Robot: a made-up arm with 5 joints. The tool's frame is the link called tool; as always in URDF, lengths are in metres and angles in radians.
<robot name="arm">
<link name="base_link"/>
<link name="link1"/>
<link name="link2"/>
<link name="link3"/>
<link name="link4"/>
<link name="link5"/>
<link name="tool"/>
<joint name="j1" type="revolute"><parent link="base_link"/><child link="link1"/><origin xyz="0 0 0.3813"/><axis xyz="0 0 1"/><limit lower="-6.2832" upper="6.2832"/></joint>
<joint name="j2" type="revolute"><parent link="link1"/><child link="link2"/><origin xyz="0 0 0" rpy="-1.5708 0 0"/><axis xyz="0 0 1"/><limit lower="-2.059" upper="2.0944"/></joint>
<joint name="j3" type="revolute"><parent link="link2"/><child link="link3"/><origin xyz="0.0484 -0.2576 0"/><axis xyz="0 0 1"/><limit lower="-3.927" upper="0.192"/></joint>
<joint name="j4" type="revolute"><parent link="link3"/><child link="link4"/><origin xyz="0.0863 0.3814 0"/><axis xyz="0 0 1"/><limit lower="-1.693" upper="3.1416"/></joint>
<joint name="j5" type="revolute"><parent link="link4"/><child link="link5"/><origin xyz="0.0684 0.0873 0" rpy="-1.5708 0 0"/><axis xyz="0 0 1"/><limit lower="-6.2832" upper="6.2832"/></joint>
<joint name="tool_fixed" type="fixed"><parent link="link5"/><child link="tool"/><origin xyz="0 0 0"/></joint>
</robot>
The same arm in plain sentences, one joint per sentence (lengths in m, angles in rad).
The arm has five revolute joints in a row. What follows holds with every joint at zero, and every direction is one of the base frame's. Joint 1 is mounted 0.3813 m along +z from the base frame's origin and turns about +z, from -6.2832 to 6.2832 rad. Joint 2 is mounted at the same point as joint 1 and turns about +y, from -2.059 to 2.0944 rad. Joint 3 is mounted 0.0484 m along +x and 0.2576 m along +z from joint 2 and turns about +y, from -3.927 to 0.192 rad. Joint 4 is mounted 0.0863 m along +x and 0.3814 m along -z from joint 3 and turns about +y, from -1.693 to 3.1416 rad. Joint 5 is mounted 0.0684 m along +x and 0.0873 m along -z from joint 4 and turns about -z, from -6.2832 to 6.2832 rad. The tool frame, which is the frame that the pose is given for, is mounted at the same point as joint 5; its axes are the base frame's turned by roll 3.1416, pitch 0 and yaw 0 rad (as in URDF: about the fixed x, then y, then z).
